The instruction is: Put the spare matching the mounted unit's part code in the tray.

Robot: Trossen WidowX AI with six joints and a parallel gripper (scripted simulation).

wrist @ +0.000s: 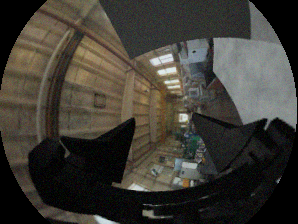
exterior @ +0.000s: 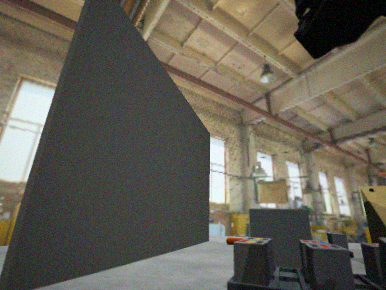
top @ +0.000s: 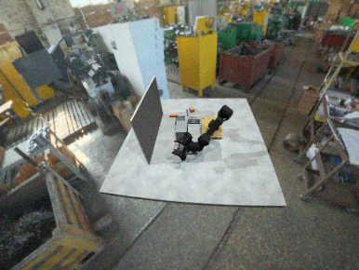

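My gripper tip is now 26 cm to the left of the spare block, 25 cm above it and 5 cm short of it. The rest, counted from my gripper tip: mounted unit (41 cm to the right, 24 cm below, 4 cm ahead); upright panel (39 cm to the right, 29 cm ahead, 7 cm below).
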